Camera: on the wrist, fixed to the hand. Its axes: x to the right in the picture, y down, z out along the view.
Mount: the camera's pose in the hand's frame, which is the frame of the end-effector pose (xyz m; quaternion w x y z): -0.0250 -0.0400 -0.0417 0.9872 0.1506 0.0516 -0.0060
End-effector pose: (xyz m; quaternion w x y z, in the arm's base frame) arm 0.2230 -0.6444 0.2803 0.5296 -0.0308 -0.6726 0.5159
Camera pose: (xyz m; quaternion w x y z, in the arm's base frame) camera 0.2852 -0.6501 0.2885 0.5653 0.0268 -0.5592 0.6059
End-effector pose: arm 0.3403 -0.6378 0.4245 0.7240 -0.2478 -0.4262 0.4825
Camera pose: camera 0.3912 -0.6748 0.4244 0.7769 -0.1579 -0.3122 0.5234
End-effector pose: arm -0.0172 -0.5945 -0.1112 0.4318 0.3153 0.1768 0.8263
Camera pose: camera -0.0105 -0.5934 -0.1738 0.3747 0.3326 0.3232 0.8028
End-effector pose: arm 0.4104 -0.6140 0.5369 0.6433 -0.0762 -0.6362 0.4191
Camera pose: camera 0.4689 -0.6372 0.5358 0.6819 0.0038 -0.5322 0.5018
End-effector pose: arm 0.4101 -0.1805 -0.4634 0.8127 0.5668 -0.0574 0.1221
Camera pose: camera 0.3947 -0.1579 -0.5201 0.7207 0.6760 0.0071 0.1536
